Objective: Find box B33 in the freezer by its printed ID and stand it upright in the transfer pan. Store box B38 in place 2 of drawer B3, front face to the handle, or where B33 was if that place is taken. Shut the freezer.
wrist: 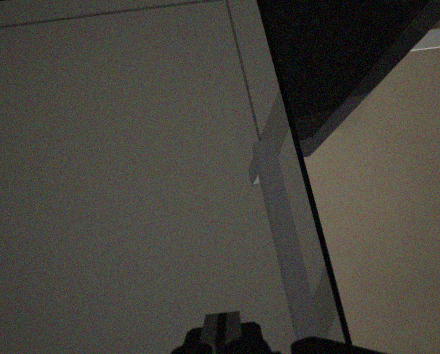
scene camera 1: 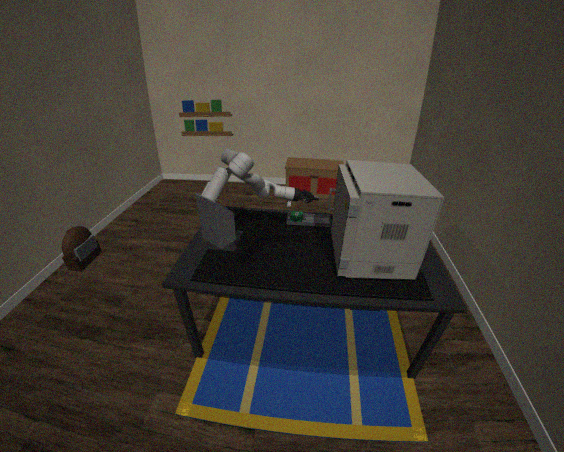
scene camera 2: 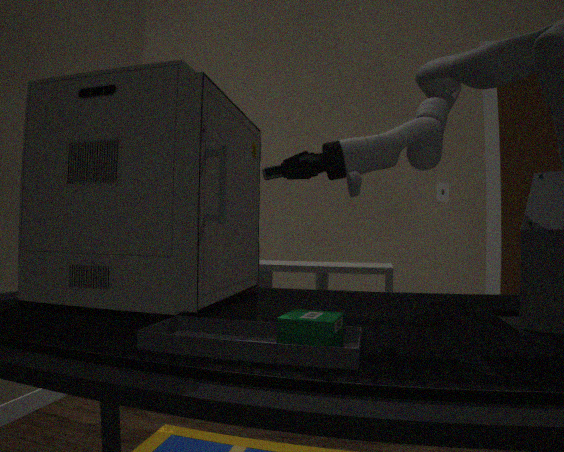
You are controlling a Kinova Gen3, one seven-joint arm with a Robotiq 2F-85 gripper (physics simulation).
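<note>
The freezer (scene camera 1: 392, 225) (scene camera 2: 110, 200) (wrist: 125, 150) stands on the table, its door front facing the arm and looking closed. The door handle (scene camera 2: 222, 185) (wrist: 285, 225) is a long grey bar near one door edge. My gripper (scene camera 1: 316, 199) (scene camera 2: 266, 173) (wrist: 225, 337) is shut and empty, in front of the door; in the wrist view its fingertips are left of the handle and apart from it. A green box (scene camera 1: 296, 216) (scene camera 2: 310, 332) sits low and wide in the grey transfer pan (scene camera 2: 225, 351), a label on top; its ID is unreadable. The drawers and boxes inside the freezer are hidden.
The black table (scene camera 1: 280, 265) carries the arm base (scene camera 1: 217, 225) at the opposite end from the freezer. The pan lies near a table edge, beside the freezer. A wooden cabinet with red panels (scene camera 1: 300, 184) stands beyond the table in scene camera 1.
</note>
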